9 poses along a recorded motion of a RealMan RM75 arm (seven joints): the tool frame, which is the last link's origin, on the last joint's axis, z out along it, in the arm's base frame.
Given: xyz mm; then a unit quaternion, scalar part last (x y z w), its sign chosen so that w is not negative.
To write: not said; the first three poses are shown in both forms.
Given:
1: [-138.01 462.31 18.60 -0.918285 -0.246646 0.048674 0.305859]
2: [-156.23 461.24 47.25 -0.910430 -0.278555 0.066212 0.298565]
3: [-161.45 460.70 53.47 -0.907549 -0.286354 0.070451 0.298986]
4: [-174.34 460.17 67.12 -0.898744 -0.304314 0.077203 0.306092]
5: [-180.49 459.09 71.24 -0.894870 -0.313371 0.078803 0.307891]
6: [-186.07 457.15 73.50 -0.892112 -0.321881 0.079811 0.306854]
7: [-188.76 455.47 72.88 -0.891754 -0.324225 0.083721 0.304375]
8: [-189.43 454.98 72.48 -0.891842 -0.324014 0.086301 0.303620]
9: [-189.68 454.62 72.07 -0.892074 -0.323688 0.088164 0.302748]
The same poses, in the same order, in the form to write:
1: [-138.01 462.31 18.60 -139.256 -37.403 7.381]
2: [-156.23 461.24 47.25 -138.567 -42.396 10.077]
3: [-161.45 460.70 53.47 -138.099 -43.574 10.720]
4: [-174.34 460.17 67.12 -136.277 -46.143 11.706]
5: [-180.49 459.09 71.24 -135.568 -47.474 11.938]
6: [-186.07 457.15 73.50 -135.220 -48.788 12.097]
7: [-188.76 455.47 72.88 -135.332 -49.204 12.705]
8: [-189.43 454.98 72.48 -135.396 -49.191 13.102]
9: [-189.68 454.62 72.07 -135.490 -49.162 13.391]
